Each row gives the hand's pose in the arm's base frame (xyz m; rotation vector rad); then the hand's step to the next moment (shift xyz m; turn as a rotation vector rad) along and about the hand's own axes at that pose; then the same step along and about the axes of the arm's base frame.
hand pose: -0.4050 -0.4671 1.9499 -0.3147 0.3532 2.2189
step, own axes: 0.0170 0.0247 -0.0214 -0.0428 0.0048 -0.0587
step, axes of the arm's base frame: -0.0276 -0.0104 -0.0221 0.0285 -0.0544 -0.0392
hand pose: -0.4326 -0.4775 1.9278 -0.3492 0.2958 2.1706
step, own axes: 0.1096 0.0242 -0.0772 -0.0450 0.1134 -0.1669
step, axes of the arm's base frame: -0.0706 0.0421 -0.1086 -0.0435 -0.1546 -0.1301
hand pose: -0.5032 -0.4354 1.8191 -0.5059 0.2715 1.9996
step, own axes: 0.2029 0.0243 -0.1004 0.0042 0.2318 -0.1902
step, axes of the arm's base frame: -0.0792 0.1094 -0.1833 -0.1626 -0.1798 -0.1765
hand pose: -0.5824 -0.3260 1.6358 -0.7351 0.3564 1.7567
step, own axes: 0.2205 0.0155 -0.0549 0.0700 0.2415 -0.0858
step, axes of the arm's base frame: -0.0343 0.1290 -0.1845 -0.2134 -0.0727 -0.1406
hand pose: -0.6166 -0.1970 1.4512 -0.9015 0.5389 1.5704
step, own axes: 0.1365 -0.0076 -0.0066 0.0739 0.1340 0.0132
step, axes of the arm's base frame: 0.0071 0.0799 -0.1109 -0.1341 0.0276 -0.0697
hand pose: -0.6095 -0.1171 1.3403 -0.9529 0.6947 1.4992
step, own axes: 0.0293 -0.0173 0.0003 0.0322 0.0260 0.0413
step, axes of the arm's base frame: 0.0170 0.0176 -0.0237 -0.0329 0.0473 -0.0099
